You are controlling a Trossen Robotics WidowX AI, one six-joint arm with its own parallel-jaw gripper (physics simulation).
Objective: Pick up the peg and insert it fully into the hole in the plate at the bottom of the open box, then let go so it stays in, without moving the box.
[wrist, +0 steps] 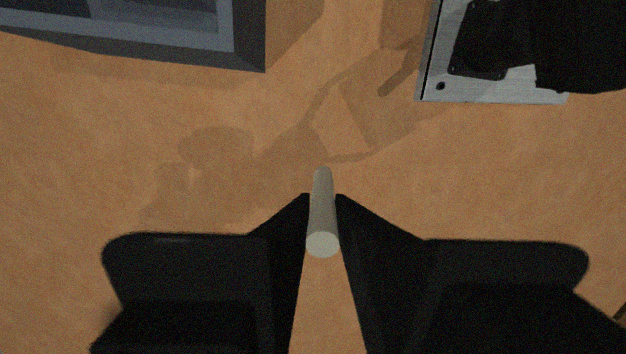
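Pixels of known places: gripper, fingertip midpoint: (321, 200); arm's base at its link origin: (485, 43).
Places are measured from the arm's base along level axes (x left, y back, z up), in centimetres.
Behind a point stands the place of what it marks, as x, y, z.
Observation:
The pale grey round peg (322, 215) {12.5, -16.6, 16.2} is held upright, or nearly so, between the two black fingers of my gripper (321, 200) {13.0, -16.4, 14.0} in the wrist view. Its light top end faces the camera and its far end points away. The gripper is shut on the peg. The peg appears to be off the table, since a rod-like shadow lies apart from its far end, up and to the right. The open box (150, 35) {4.8, -29.2, 7.6} shows in part at the upper left, with a blue-grey rim and dark outer walls. Its plate and hole cannot be made out.
At the upper right stands a silver metal base plate (500, 92) {4.3, 3.8, -0.1} with a black robot part (580, 45) {3.4, -3.6, 11.6} on it. The wooden table top (125, 110) {11.4, -40.9, -2.2} carries broad shadows of the arm and gripper, between the box and the base plate.

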